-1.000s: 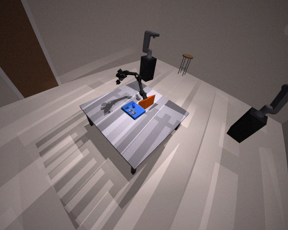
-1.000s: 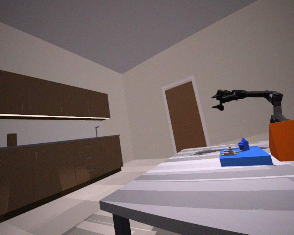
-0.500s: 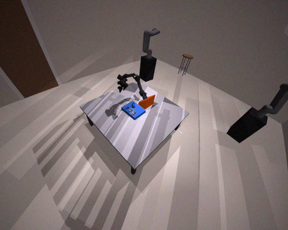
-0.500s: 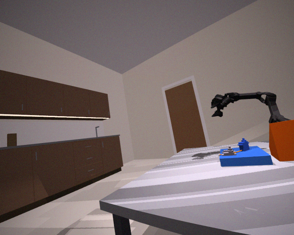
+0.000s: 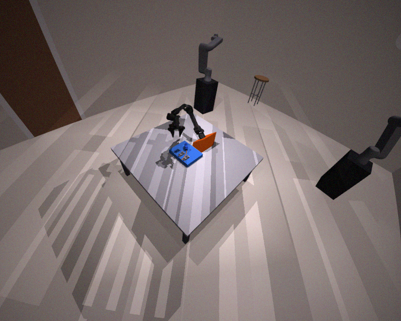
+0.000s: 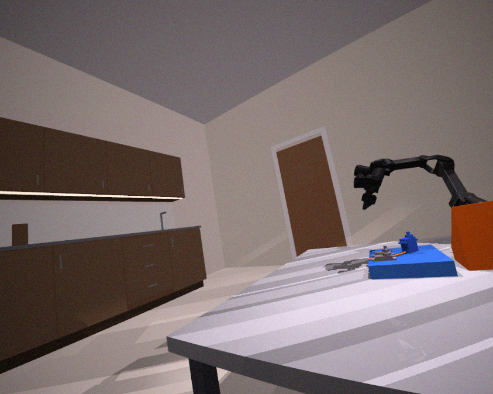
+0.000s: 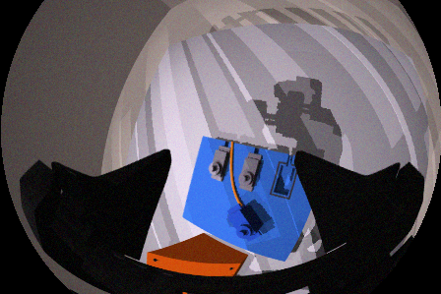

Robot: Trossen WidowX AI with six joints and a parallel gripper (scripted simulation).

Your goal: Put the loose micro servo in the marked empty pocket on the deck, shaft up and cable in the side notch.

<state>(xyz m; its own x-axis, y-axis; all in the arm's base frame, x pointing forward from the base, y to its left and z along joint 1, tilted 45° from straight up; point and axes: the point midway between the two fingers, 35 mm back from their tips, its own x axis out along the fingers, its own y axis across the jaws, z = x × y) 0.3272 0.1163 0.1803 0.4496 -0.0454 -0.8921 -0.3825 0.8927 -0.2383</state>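
The blue deck is 14 cm behind my gripper tip, 4 cm to the left of it and 24 cm below it.
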